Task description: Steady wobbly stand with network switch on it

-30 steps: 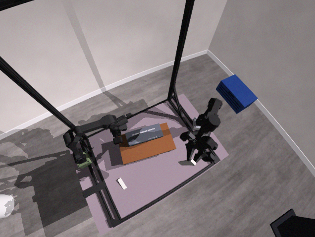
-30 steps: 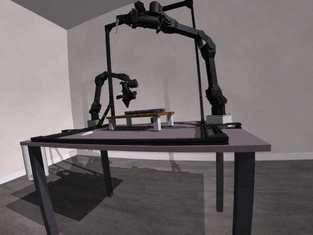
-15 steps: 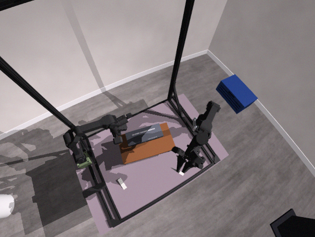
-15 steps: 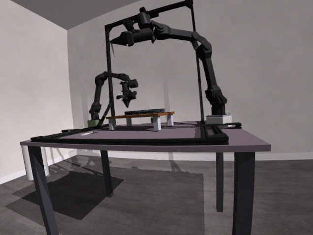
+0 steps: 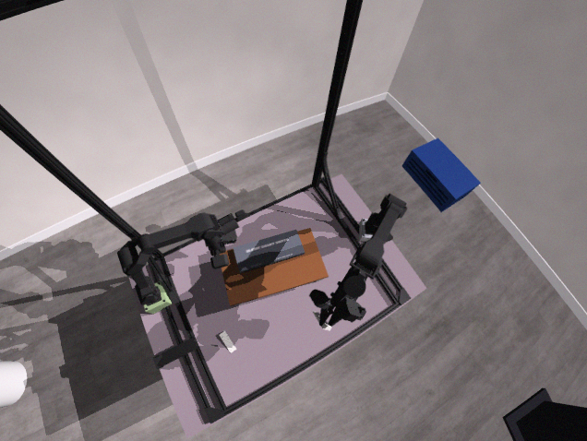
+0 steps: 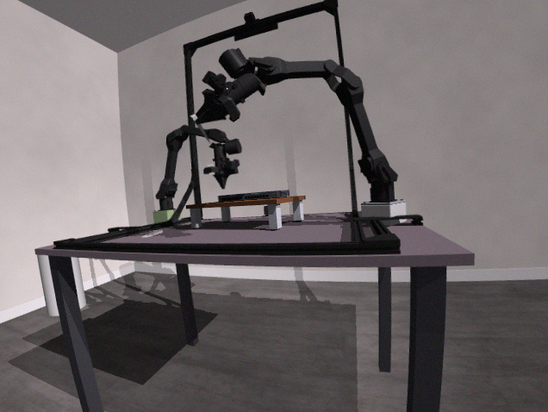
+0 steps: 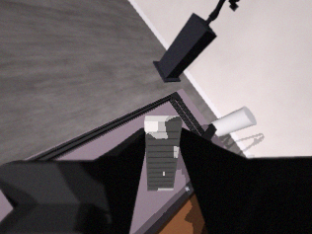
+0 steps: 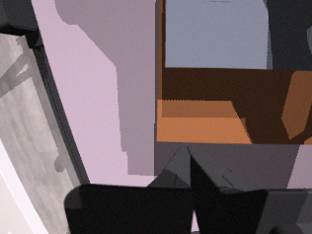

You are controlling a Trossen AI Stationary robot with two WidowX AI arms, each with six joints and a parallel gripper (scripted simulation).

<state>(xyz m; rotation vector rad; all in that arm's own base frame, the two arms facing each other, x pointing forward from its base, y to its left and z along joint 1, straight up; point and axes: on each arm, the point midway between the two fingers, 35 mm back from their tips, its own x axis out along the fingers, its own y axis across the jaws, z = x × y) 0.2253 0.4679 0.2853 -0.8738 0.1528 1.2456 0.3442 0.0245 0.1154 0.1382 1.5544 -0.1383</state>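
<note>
Right now my left hand is 10 mm past the white wedge, 20 mm to the left of it and 40 mm above it. Also, from my left hand: stand: 290 mm behind, 100 mm to the right, 300 mm below; grey network switch: 350 mm behind, 90 mm to the right, 240 mm below.
</note>
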